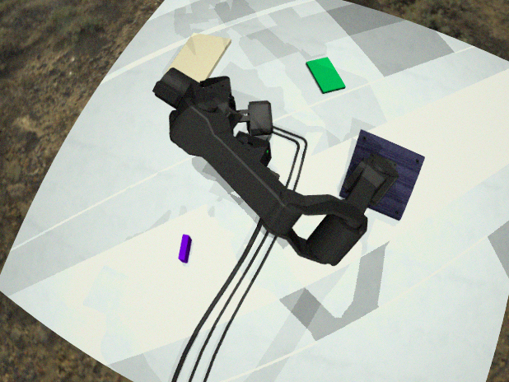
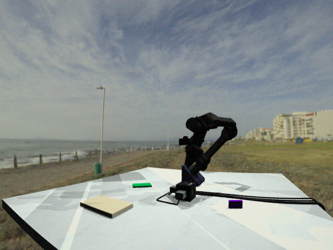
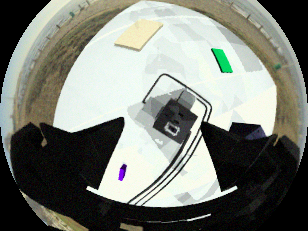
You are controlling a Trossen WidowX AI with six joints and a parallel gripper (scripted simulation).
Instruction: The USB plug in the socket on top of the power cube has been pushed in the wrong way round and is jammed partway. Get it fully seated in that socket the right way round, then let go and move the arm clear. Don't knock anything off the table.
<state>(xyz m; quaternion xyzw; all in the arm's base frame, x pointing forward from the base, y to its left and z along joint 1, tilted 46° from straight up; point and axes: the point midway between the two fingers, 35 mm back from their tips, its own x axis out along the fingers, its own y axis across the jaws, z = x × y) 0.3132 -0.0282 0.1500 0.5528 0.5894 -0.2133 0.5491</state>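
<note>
Now: the USB plug 3 cm behind my gripper tip, 1 cm to the left of it and 8 cm below it. The rest, counted from my gripper tip: green card 11 cm behind, 34 cm to the right, 16 cm below; then purple block 1 cm ahead, 23 cm to the left, 15 cm below; then tan slab 25 cm ahead, 27 cm to the right, 16 cm below.
</note>
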